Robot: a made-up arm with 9 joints. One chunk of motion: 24 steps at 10 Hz.
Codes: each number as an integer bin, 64 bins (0 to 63) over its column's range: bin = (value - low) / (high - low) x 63, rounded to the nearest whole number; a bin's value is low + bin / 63 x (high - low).
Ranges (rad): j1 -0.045..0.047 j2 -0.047..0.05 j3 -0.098..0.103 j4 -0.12..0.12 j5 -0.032..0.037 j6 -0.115..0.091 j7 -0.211..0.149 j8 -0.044..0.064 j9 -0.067..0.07
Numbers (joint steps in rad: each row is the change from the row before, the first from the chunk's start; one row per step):
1: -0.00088 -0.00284 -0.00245 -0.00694 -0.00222 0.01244 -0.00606 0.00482 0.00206
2: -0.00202 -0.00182 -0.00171 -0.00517 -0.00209 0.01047 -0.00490 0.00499 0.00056
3: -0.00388 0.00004 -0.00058 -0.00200 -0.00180 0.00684 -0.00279 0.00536 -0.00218
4: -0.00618 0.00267 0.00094 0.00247 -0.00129 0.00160 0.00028 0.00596 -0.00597
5: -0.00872 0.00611 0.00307 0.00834 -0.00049 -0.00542 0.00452 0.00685 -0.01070
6: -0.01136 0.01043 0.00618 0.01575 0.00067 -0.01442 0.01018 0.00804 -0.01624
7: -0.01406 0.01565 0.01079 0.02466 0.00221 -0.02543 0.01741 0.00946 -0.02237
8: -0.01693 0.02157 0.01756 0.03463 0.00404 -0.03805 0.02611 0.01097 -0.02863
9: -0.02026 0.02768 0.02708 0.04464 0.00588 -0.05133 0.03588 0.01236 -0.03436
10: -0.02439 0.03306 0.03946 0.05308 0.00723 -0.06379 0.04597 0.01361 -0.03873
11: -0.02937 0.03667 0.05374 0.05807 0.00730 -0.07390 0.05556 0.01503 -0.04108
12: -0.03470 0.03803 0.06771 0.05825 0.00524 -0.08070 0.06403 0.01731 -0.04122
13: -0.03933 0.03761 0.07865 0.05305 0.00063 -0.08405 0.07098 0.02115 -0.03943
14: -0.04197 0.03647 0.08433 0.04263 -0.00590 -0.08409 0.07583 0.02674 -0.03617
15: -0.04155 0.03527 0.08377 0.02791 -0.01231 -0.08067 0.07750 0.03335 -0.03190
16: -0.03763 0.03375 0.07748 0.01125 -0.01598 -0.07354 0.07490 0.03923 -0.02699
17: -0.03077 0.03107 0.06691 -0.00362 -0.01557 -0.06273 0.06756 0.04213 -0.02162
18: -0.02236 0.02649 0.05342 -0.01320 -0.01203 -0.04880 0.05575 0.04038 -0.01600
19: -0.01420 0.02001 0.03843 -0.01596 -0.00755 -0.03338 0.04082 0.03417 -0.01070
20: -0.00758 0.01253 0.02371 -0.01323 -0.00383 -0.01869 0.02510 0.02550 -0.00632
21: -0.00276 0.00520 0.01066 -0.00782 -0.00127 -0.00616 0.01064 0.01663 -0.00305
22: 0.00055 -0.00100 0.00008 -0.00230 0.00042 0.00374 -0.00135 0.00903 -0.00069
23: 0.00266 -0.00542 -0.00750 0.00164 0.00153 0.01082 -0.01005 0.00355 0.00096
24: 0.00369 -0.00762 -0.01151 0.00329 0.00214 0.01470 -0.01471 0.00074 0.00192
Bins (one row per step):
1: 30 29 30 30 27 39 36 28 32
2: 29 29 30 30 27 38 36 29 31
3: 28 31 31 31 28 37 36 29 30
4: 27 32 31 32 28 36 37 29 28
5: 25 34 32 34 29 34 38 30 26
6: 23 37 33 36 30 31 39 30 23
7: 21 41 34 38 31 27 40 31 21
8: 19 45 36 41 33 24 41 32 18
9: 17 49 39 43 35 19 43 33 15
10: 14 52 43 45 36 16 45 34 13
11: 11 54 48 47 36 13 47 34 12
12: 7 55 52 47 34 10 48 36 12
13: 4 55 55 45 30 9 49 38 13
14: 2 54 57 43 24 9 50 41 14
15: 2 53 57 39 18 10 50 45 16
16: 5 52 55 34 15 13 50 49 18
17: 10 51 52 31 15 16 49 50 21
18: 16 48 47 28 18 20 47 49 23
19: 21 44 43 27 22 25 44 46 26
20: 26 39 38 28 26 29 41 41 28
21: 29 34 34 29 28 33 39 35 29
22: 31 30 31 31 30 36 37 31 30
23: 33 27 28 32 31 38 35 28 31
24: 33 26 27 32 31 40 34 26 32

